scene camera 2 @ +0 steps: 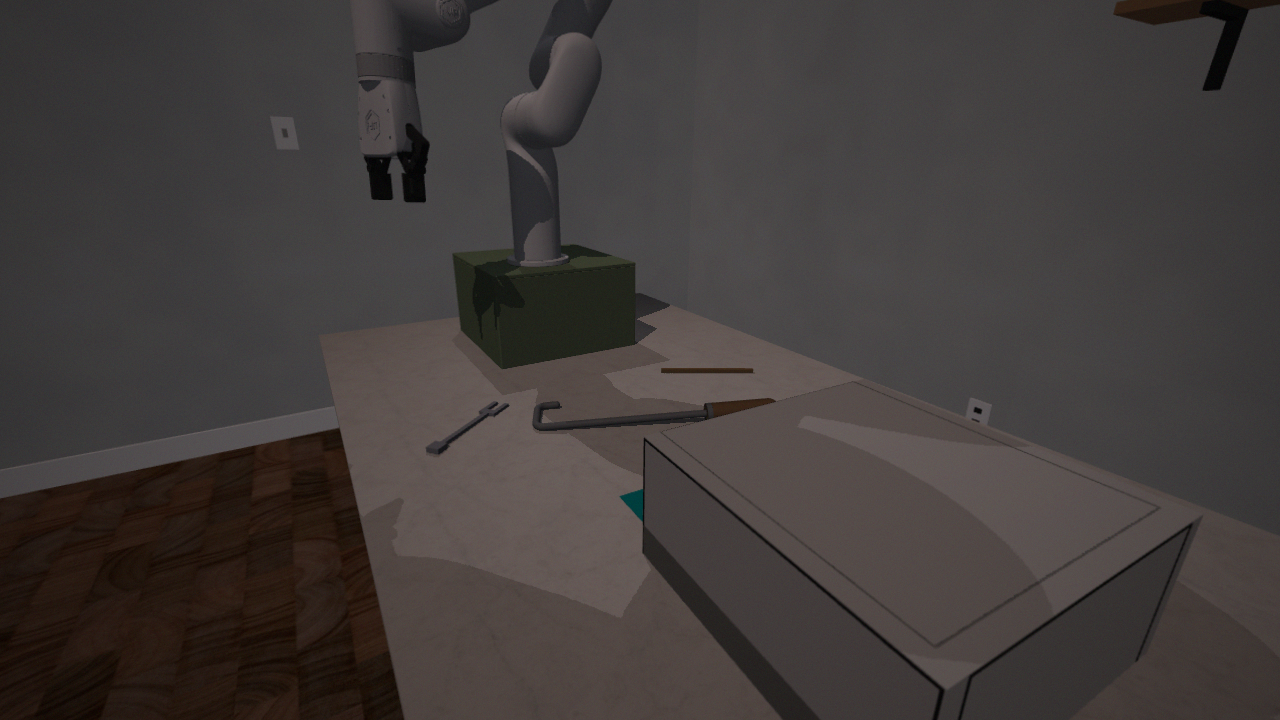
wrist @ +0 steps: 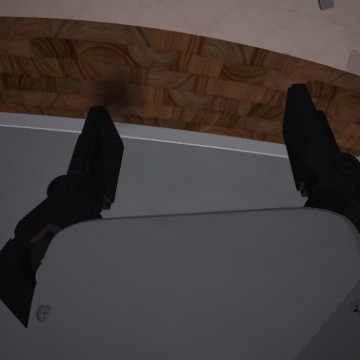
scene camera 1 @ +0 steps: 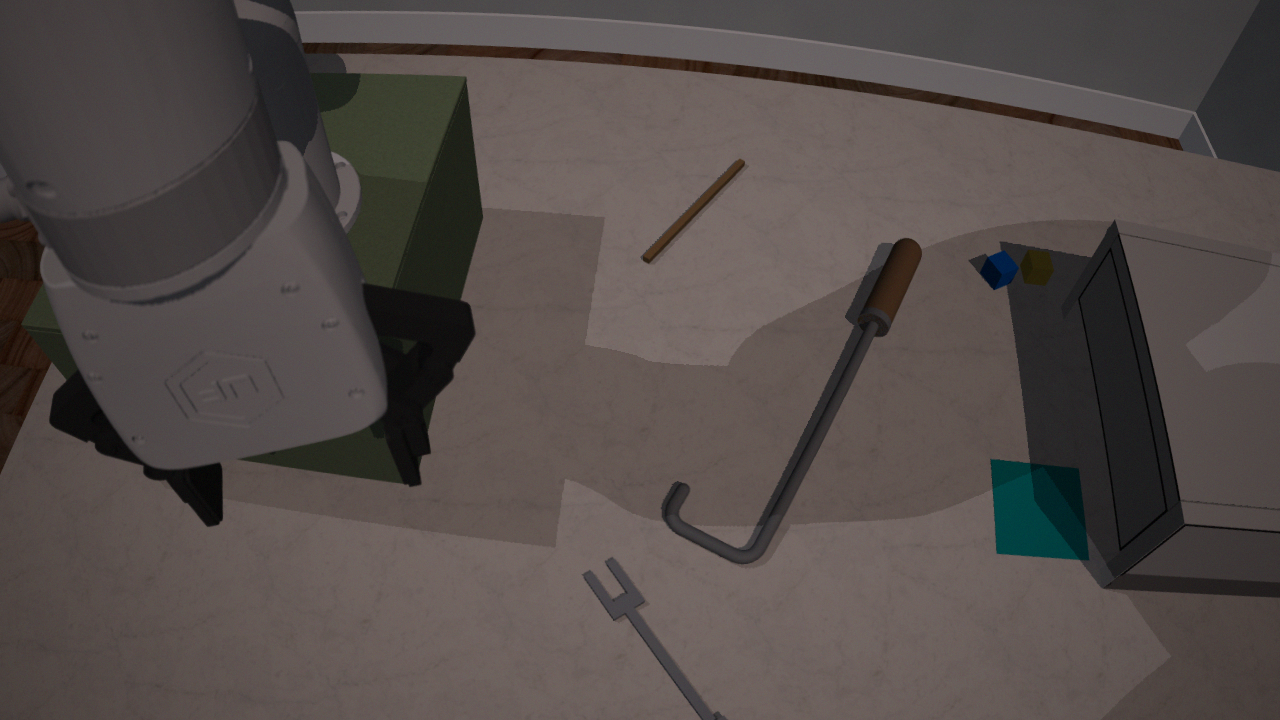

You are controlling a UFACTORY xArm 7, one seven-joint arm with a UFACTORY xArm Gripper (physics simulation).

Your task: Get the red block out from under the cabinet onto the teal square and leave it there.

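Places are measured from the arm's base along level axes (x ahead, y left, z up), in centimetres.
Where they show: gripper, fingertip midpoint: (scene camera 2: 398, 201) (wrist: 197, 115) (scene camera 1: 310, 478); arm's base at its link origin: (scene camera 2: 538, 261).
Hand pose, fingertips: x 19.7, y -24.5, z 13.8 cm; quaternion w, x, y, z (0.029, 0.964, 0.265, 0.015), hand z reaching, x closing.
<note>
Each offset is from my fingertips to the top centre of the thing. "spot": to the spot under its first point.
My gripper (scene camera 1: 313, 503) (scene camera 2: 397, 198) (wrist: 197, 115) is open and empty, fingers pointing down, high above the table at the robot's end, far from the cabinet. The grey-white cabinet @[dx +64.4, dy +37.6, dz -18.2 cm] (scene camera 1: 1235, 429) (scene camera 2: 859, 501) stands at the right in scene camera 1. The teal square @[spot: dx +45.0, dy +24.1, dz -31.8 cm] (scene camera 1: 1038, 532) (scene camera 2: 633, 503) lies flat in front of the cabinet's near corner; the cabinet partly hides it in scene camera 2. The red block does not show in any view. A hooked metal rod with a brown handle (scene camera 1: 812, 429) (scene camera 2: 626, 420) lies between the robot's base and the cabinet.
A blue cube @[dx +39.5, dy +51.9, dz -29.3 cm] (scene camera 1: 998, 270) and a yellow cube @[dx +43.8, dy +53.8, dz -29.3 cm] (scene camera 1: 1037, 267) sit near the cabinet's far front corner. A thin wooden stick @[dx +7.8, dy +50.4, dz -31.1 cm] (scene camera 1: 694, 211) (scene camera 2: 707, 370) and a grey forked tool @[dx +16.0, dy +6.1, dz -31.0 cm] (scene camera 1: 662, 658) (scene camera 2: 465, 429) lie on the table. The arm stands on a green box (scene camera 1: 444, 179) (scene camera 2: 572, 313).
</note>
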